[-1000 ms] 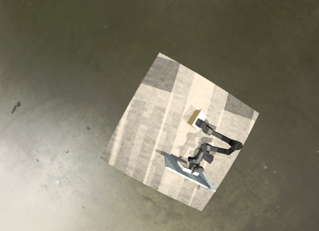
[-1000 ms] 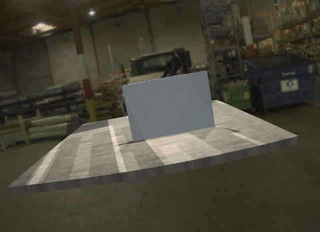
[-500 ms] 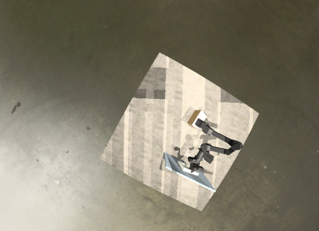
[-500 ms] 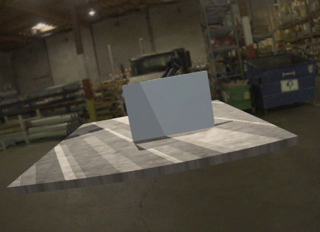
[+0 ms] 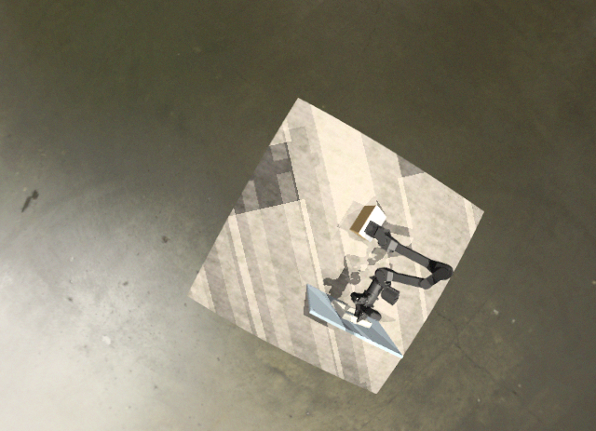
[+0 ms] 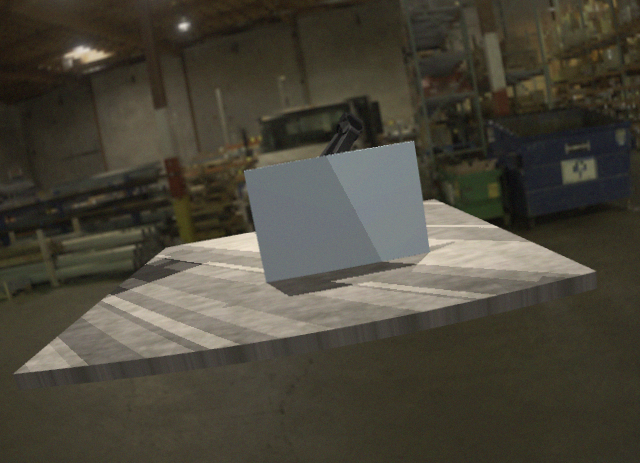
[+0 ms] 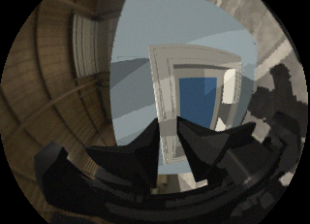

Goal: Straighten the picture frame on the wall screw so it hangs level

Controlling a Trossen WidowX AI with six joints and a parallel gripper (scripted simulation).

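The picture frame is 10 mm to the right of my gripper tip and 50 mm below it. From my gripper tip the other things lie so: pale blue wall panel 20 mm ahead, 70 mm below.
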